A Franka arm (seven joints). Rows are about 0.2 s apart.
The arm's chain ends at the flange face. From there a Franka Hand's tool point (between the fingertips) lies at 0.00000 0.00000 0.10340 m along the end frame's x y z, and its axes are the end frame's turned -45 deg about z.
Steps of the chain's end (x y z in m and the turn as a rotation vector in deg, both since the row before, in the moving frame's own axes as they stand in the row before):
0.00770, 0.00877, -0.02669, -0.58, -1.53, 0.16
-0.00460, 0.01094, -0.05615, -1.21, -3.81, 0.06
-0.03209, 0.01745, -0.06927, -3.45, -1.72, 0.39
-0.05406, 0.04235, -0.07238, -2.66, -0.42, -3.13
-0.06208, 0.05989, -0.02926, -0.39, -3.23, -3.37
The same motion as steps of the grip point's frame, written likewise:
-0.00345, 0.01043, -0.02673, 0.67, -1.49, 0.16
-0.01739, 0.00116, -0.05640, 1.84, -3.55, 0.06
-0.04163, -0.00817, -0.06950, -1.22, -3.66, 0.39
-0.07202, -0.00532, -0.07249, -1.58, -2.18, -3.13
-0.09097, -0.00503, -0.02943, 2.01, -2.56, -3.37

